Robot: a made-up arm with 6 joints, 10 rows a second.
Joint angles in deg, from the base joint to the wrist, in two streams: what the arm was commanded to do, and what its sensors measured. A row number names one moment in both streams.
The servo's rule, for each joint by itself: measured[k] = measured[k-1] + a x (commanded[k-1-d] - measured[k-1]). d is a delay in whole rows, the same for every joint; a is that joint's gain. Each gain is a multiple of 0.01, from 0.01 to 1. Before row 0 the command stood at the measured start. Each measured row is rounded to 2 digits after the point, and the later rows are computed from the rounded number. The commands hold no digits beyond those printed.
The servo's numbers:
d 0
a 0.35 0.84 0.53 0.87 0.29 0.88
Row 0, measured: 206.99, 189.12, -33.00, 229.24, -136.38, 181.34
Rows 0 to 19, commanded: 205.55, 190.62, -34.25, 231.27, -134.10, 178.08; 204.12, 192.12, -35.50, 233.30, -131.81, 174.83; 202.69, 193.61, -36.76, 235.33, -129.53, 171.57; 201.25, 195.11, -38.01, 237.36, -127.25, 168.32; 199.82, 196.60, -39.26, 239.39, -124.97, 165.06; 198.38, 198.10, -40.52, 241.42, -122.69, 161.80; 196.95, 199.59, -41.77, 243.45, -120.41, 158.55; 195.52, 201.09, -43.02, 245.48, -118.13, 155.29; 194.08, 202.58, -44.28, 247.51, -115.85, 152.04; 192.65, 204.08, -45.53, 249.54, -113.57, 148.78; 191.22, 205.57, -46.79, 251.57, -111.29, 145.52; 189.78, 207.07, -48.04, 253.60, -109.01, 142.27; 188.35, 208.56, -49.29, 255.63, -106.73, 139.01; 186.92, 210.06, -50.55, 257.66, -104.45, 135.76; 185.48, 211.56, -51.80, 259.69, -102.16, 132.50; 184.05, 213.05, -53.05, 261.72, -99.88, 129.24; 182.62, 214.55, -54.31, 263.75, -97.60, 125.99; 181.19, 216.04, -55.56, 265.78, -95.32, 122.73; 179.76, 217.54, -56.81, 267.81, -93.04, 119.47; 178.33, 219.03, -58.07, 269.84, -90.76, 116.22
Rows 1 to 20, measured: 206.49, 190.38, -33.66, 231.01, -135.72, 178.47; 205.66, 191.84, -34.64, 233.00, -134.59, 175.27; 204.62, 193.33, -35.76, 235.03, -133.12, 172.01; 203.44, 194.83, -36.95, 237.06, -131.42, 168.76; 202.17, 196.32, -38.17, 239.09, -129.55, 165.50; 200.84, 197.82, -39.42, 241.12, -127.56, 162.24; 199.48, 199.31, -40.67, 243.15, -125.49, 158.99; 198.09, 200.81, -41.92, 245.18, -123.36, 155.73; 196.69, 202.30, -43.17, 247.21, -121.18, 152.48; 195.28, 203.80, -44.42, 249.24, -118.97, 149.22; 193.86, 205.29, -45.68, 251.27, -116.74, 145.96; 192.43, 206.79, -46.93, 253.30, -114.50, 142.71; 191.00, 208.28, -48.18, 255.33, -112.25, 139.45; 189.57, 209.78, -49.44, 257.36, -109.99, 136.20; 188.14, 211.28, -50.69, 259.39, -107.72, 132.94; 186.71, 212.77, -51.94, 261.42, -105.45, 129.68; 185.28, 214.27, -53.20, 263.45, -103.17, 126.43; 183.85, 215.76, -54.45, 265.48, -100.89, 123.17; 182.42, 217.26, -55.70, 267.51, -98.61, 119.91; 180.99, 218.75, -56.96, 269.54, -96.33, 116.66
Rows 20 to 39, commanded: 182.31, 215.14, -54.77, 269.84, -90.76, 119.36; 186.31, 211.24, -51.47, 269.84, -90.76, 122.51; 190.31, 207.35, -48.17, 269.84, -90.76, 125.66; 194.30, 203.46, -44.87, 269.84, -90.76, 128.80; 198.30, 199.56, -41.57, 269.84, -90.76, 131.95; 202.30, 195.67, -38.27, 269.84, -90.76, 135.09; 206.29, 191.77, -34.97, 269.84, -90.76, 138.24; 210.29, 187.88, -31.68, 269.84, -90.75, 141.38; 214.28, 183.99, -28.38, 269.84, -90.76, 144.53; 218.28, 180.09, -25.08, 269.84, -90.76, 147.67; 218.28, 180.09, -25.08, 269.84, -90.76, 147.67; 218.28, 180.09, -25.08, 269.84, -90.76, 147.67; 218.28, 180.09, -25.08, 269.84, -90.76, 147.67; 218.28, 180.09, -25.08, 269.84, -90.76, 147.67; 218.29, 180.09, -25.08, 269.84, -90.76, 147.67; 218.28, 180.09, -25.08, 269.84, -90.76, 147.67; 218.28, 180.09, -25.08, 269.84, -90.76, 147.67; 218.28, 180.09, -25.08, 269.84, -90.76, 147.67; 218.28, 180.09, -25.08, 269.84, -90.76, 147.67; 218.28, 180.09, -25.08, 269.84, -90.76, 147.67
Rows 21 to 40, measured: 181.45, 215.72, -55.80, 269.80, -94.71, 119.04; 183.15, 211.96, -53.51, 269.83, -93.56, 122.09; 185.66, 208.09, -50.68, 269.84, -92.75, 125.23; 188.68, 204.20, -47.60, 269.84, -92.17, 128.37; 192.05, 200.30, -44.40, 269.84, -91.76, 131.52; 195.64, 196.41, -41.15, 269.84, -91.47, 134.66; 199.37, 192.51, -37.87, 269.84, -91.26, 137.81; 203.19, 188.62, -34.59, 269.84, -91.11, 140.95; 207.07, 184.73, -31.30, 269.84, -91.01, 144.10; 210.99, 180.83, -28.00, 269.84, -90.94, 147.24; 213.54, 180.21, -26.45, 269.84, -90.89, 147.62; 215.20, 180.11, -25.72, 269.84, -90.85, 147.66; 216.28, 180.09, -25.38, 269.84, -90.82, 147.67; 216.98, 180.09, -25.22, 269.84, -90.80, 147.67; 217.44, 180.09, -25.15, 269.84, -90.79, 147.67; 217.73, 180.09, -25.11, 269.84, -90.78, 147.67; 217.92, 180.09, -25.09, 269.84, -90.77, 147.67; 218.05, 180.09, -25.08, 269.84, -90.77, 147.67; 218.13, 180.09, -25.08, 269.84, -90.77, 147.67; 218.18, 180.09, -25.08, 269.84, -90.77, 147.67
